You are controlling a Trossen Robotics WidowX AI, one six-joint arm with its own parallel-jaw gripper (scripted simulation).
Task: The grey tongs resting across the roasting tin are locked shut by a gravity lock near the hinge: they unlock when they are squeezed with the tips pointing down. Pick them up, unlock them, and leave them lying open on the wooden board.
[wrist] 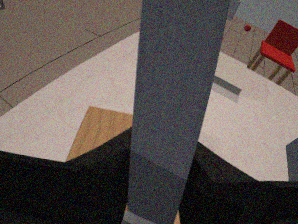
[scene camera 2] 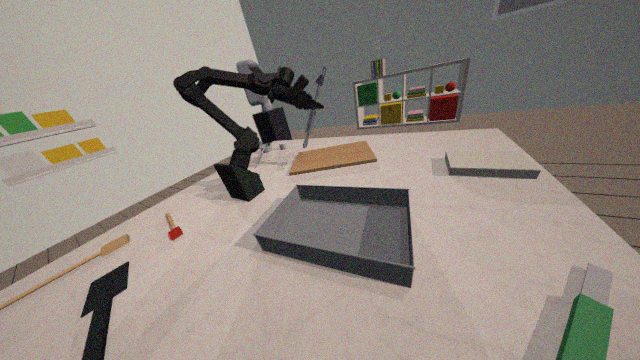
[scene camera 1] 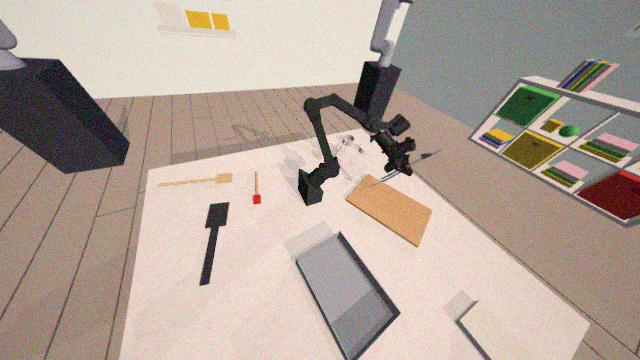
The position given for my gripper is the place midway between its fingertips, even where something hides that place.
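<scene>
A wooden board (scene camera 1: pixel 407 218) is here in the scene, and I see the board again from another camera (scene camera 2: pixel 356 153). I also see my own gripper (scene camera 1: pixel 411 174), which appears in the wrist view as well (wrist: pixel 157 133).
</scene>
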